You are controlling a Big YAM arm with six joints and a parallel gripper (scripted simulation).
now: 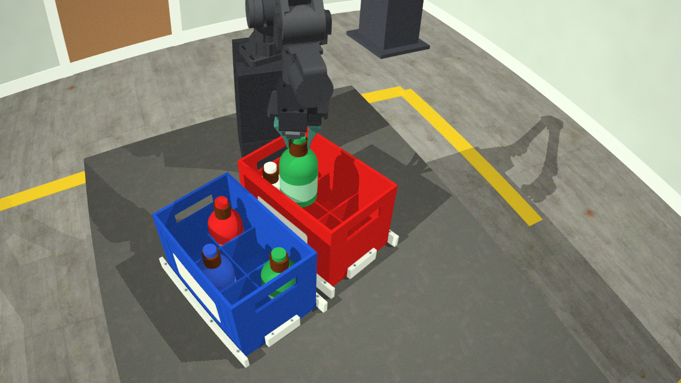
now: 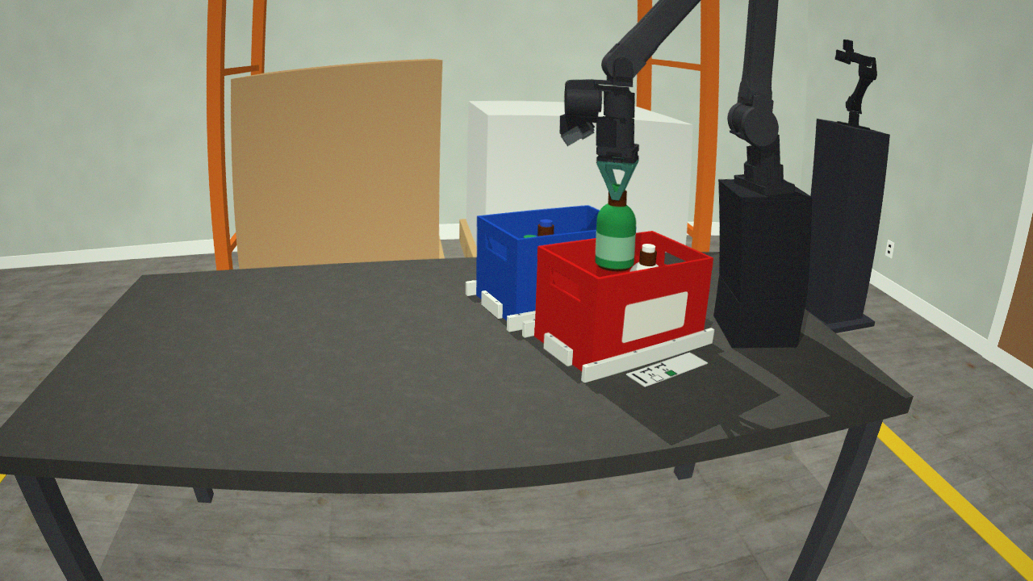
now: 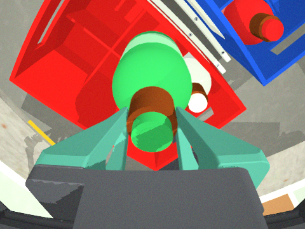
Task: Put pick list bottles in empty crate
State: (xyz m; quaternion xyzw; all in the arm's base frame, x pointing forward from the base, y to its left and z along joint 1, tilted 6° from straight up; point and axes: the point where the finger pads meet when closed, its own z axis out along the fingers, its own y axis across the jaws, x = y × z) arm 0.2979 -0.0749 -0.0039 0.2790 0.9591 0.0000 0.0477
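My hand is 6 cm above the green bottle. The rest, counted from my hand: red bottle: 4 cm behind, 15 cm to the right, 19 cm below; white-label bottle: 8 cm behind, 2 cm to the right, 19 cm below; red crate: 1 cm behind, 4 cm to the left, 19 cm below.
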